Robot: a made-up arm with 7 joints.
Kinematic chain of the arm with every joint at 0, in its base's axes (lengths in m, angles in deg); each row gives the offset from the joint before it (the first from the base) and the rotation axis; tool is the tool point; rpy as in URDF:
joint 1: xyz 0 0 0 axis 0.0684 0.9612 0.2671
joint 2: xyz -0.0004 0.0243 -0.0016 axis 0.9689 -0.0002 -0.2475
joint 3: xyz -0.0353 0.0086 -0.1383 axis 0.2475 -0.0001 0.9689
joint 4: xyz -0.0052 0 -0.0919 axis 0.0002 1 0
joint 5: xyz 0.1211 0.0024 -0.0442 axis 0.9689 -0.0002 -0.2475
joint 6: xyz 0.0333 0 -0.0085 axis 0.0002 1 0
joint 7: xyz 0.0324 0 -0.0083 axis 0.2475 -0.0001 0.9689
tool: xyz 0 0 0 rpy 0 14.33 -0.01
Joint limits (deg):
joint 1: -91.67..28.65
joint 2: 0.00..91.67
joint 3: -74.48..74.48
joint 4: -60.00..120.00
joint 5: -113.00..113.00
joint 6: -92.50..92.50
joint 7: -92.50..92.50
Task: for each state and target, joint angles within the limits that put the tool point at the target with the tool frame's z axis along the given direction. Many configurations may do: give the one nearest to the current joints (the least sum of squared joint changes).
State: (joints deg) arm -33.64 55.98 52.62 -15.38 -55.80 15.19 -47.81
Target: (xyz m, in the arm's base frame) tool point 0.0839 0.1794 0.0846 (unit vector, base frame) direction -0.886 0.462 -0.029
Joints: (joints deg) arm -43.82 49.99 60.73 -47.31 -87.94 2.81 -47.81
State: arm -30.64 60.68 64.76 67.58 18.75 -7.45 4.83
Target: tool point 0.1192 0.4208 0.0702 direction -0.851 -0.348 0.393
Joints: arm -61.87 76.11 74.48 56.74 -23.08 -16.01 4.83
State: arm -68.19 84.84 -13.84 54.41 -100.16 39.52 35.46
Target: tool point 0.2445 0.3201 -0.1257 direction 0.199 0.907 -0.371
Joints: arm -65.57 61.32 8.21 104.91 -111.90 73.73 35.46
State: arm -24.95 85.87 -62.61 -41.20 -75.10 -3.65 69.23
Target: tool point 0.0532 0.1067 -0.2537 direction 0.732 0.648 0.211
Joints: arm -0.62 61.60 -61.14 -19.73 -107.88 -21.24 69.23
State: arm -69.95 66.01 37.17 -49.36 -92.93 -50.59 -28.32
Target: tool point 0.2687 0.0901 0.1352 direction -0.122 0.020 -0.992
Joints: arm -91.67 18.11 21.72 -5.62 -86.40 -83.30 -28.32
